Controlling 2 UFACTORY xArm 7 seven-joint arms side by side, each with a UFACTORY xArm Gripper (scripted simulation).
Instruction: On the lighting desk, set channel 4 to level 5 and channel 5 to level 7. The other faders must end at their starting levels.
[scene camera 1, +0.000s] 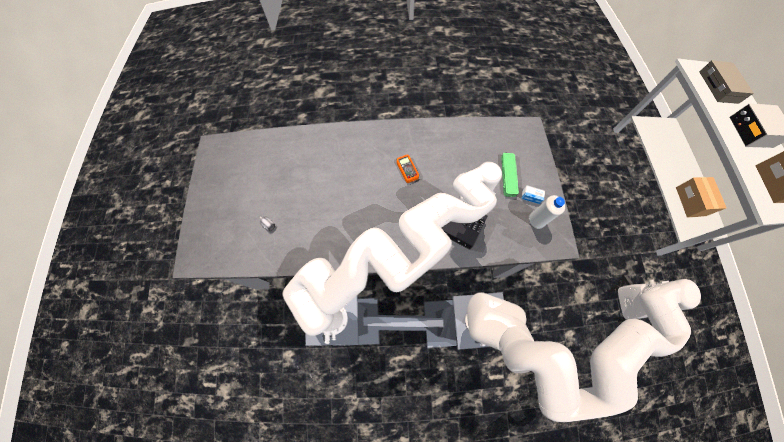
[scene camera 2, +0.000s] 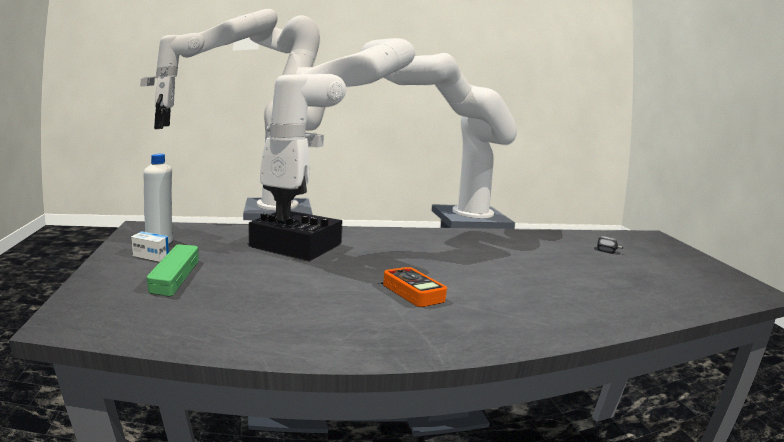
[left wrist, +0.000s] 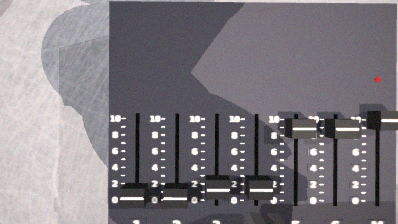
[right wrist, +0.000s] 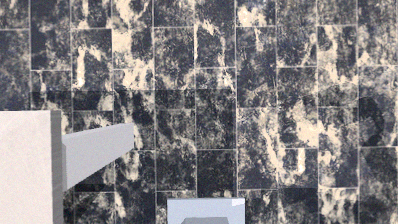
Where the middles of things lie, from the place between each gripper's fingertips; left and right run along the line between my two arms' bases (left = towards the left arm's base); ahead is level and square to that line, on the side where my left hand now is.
I see my left gripper (scene camera 2: 283, 219) 2 cm past the white bottle (scene camera 2: 158, 176), 32 cm to the left of it and 1 cm below it. Round my left hand: small box (scene camera 2: 150, 246) 9 cm ahead, 31 cm to the right, 7 cm below.
Now: the white bottle 380 mm ahead of my right hand (scene camera 1: 614, 304), 120 mm to the left of it and 150 mm below it. From my right hand the other things lie so: small box (490 mm ahead, 130 mm to the left, 230 mm below).
